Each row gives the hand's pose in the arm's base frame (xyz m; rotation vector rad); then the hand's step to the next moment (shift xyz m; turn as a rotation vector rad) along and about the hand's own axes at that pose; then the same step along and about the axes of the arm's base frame.
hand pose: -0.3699 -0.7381 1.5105 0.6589 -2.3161 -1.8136
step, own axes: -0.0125 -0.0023 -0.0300 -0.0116 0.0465 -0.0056
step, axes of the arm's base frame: 0.0226 -0.0221 0.0080 0.0004 0.0083 0.0475
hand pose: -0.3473 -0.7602 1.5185 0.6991 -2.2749 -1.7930
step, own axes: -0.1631 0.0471 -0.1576 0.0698 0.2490 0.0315
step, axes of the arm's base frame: 0.1945 -0.0560 0.1126 -0.1384 0.0386 0.2173
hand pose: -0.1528 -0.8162 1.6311 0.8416 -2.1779 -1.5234
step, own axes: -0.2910 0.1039 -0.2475 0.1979 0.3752 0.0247
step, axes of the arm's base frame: 0.3399 0.0346 0.2001 -0.2657 -0.0183 0.3311
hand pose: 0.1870 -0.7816 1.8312 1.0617 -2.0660 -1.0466
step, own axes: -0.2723 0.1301 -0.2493 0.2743 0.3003 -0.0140
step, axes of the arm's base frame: 0.2799 0.1858 0.2010 -0.2460 -0.1256 0.2988
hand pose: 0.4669 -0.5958 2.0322 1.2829 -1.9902 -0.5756
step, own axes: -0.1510 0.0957 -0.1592 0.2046 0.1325 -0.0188
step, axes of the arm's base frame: 0.1026 0.1772 0.1240 -0.1220 -0.1315 0.1661
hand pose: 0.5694 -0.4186 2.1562 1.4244 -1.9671 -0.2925
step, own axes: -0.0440 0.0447 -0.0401 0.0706 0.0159 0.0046
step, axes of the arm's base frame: -0.0006 0.0647 0.0368 -0.0268 -0.0588 0.0329
